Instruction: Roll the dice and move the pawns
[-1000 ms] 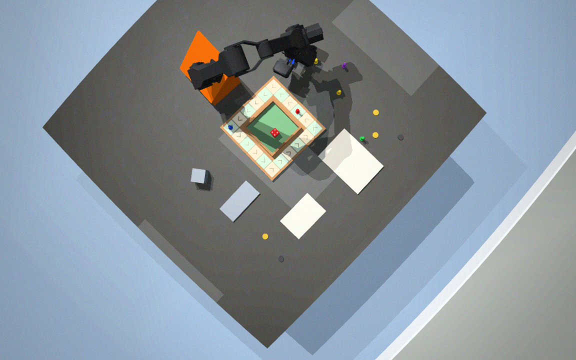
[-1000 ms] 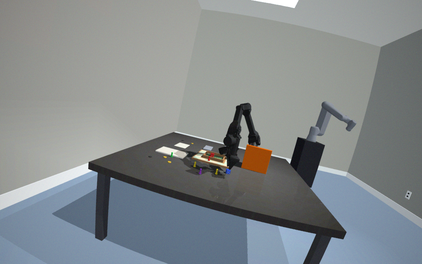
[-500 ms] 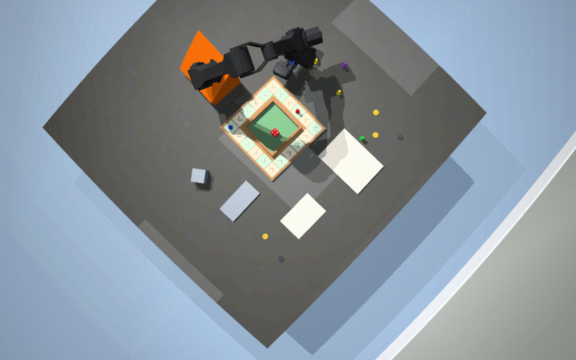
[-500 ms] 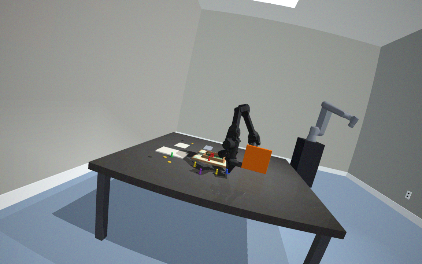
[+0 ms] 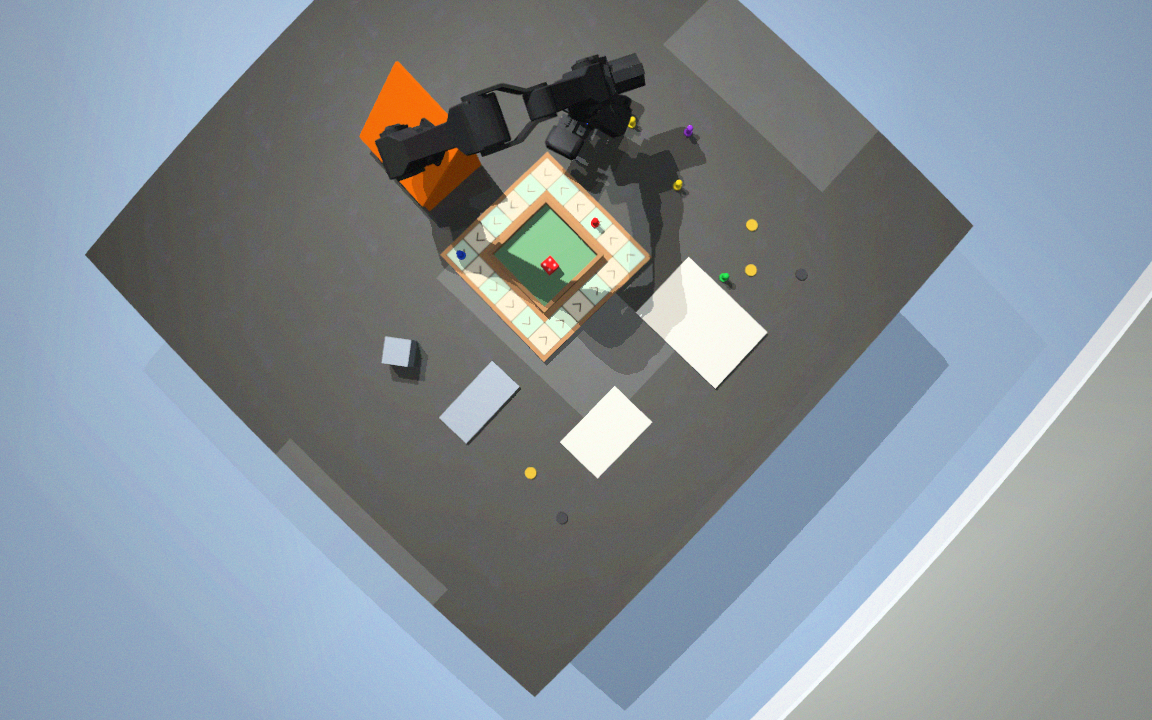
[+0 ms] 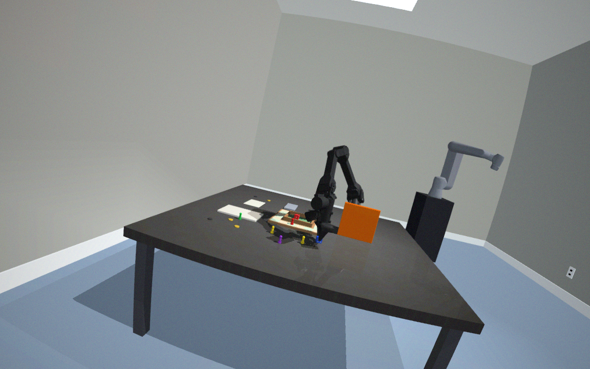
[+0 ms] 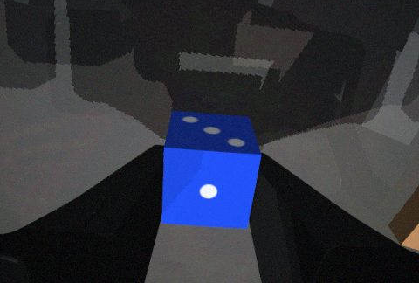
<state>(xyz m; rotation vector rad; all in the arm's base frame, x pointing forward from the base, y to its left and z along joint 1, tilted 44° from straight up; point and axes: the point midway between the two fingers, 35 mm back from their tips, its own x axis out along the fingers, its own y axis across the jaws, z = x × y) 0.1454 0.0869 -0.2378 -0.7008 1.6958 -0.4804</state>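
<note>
The red pawn is 140 mm to the right of my gripper tip, 140 mm ahead of it and 20 mm above it. Round my gripper tip: green tray 240 mm to the right, 110 mm ahead; grey block 560 mm to the right, 10 mm ahead, 10 mm above; blue pawn 350 mm to the right, 20 mm above, 10 mm behind.
</note>
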